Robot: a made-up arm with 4 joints.
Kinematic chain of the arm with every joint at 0, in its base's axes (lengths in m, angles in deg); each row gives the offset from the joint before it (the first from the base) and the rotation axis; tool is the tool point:
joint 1: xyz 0 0 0.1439 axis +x
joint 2: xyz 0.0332 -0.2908 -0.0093 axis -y
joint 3: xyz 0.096 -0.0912 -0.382 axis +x
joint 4: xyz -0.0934 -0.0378 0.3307 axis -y
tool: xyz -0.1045 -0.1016 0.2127
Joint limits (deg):
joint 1: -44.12..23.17
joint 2: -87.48..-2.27
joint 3: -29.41..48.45
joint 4: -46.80..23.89
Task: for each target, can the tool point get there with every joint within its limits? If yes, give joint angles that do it. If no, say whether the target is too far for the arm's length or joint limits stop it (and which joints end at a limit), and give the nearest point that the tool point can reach.
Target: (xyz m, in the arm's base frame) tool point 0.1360 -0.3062 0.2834
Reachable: yes | joints 3.79 -18.56 -22.36 -36.16
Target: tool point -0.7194 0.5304 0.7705
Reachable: no: joint limits stop it (at a limit: joint 1, joint 3, joint 4) | nearest point -0.1071 -0.0902 0.4335 | short by 0.935 m
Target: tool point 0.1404 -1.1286 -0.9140
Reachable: no: too far | nearest point 0.0630 -0.7558 -0.3469 | short by 0.683 m
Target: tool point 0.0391 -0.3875 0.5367
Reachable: yes | joints -26.78 -11.19 0.16 -18.21
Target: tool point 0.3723 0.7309 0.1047
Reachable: no: joint limits stop it (at a limit: joint 1, joint 3) | nearest point 0.1363 -0.0641 0.4006 | short by 0.881 m
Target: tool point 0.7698 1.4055 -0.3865
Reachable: no: too far | nearest point 0.2046 -0.1788 -0.0283 | short by 1.720 m
